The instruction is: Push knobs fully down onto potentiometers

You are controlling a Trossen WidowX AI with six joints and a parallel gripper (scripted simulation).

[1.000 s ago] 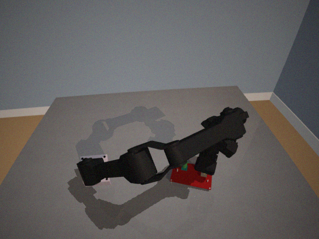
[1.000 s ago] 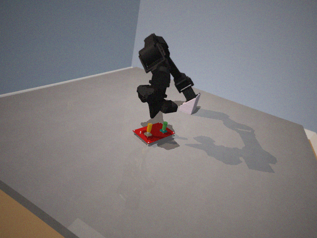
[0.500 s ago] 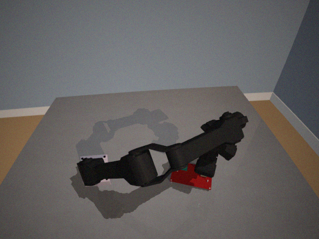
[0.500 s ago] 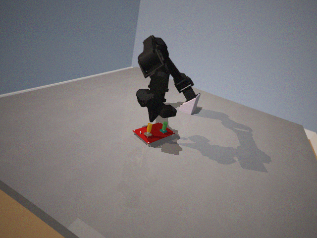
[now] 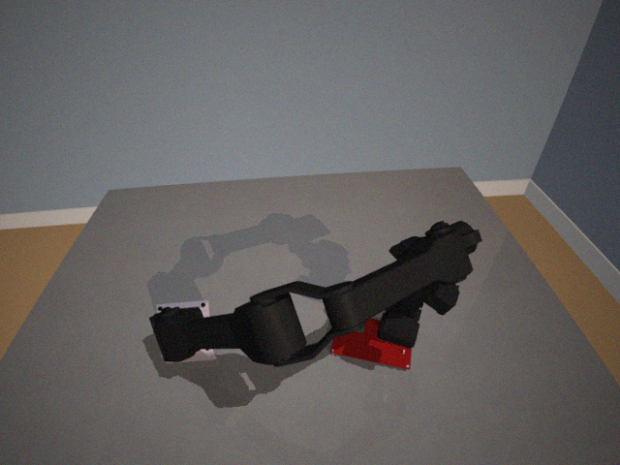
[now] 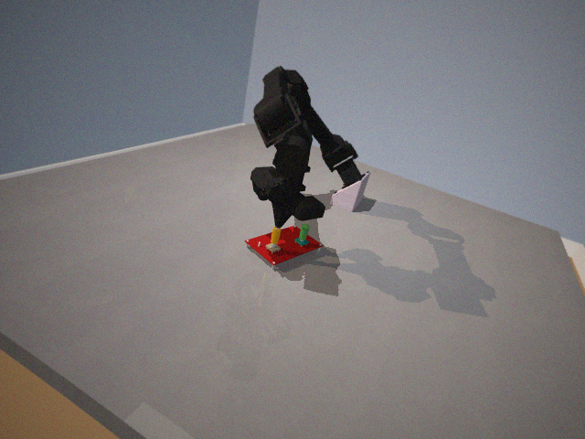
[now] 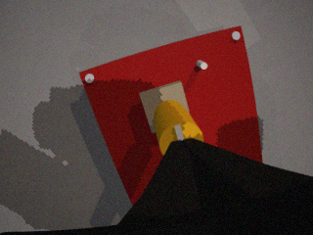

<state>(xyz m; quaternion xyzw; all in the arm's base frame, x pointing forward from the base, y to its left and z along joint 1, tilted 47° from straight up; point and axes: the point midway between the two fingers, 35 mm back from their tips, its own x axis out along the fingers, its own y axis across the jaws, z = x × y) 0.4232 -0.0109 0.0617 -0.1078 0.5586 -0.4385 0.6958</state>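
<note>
Now: the grey potentiometer 3 cm below my gripper tip. Also, from my gripper tip: teal potentiometer 7 cm behind, 4 cm to the left, 4 cm below; green knob 7 cm behind, 4 cm to the left, 3 cm below.
</note>
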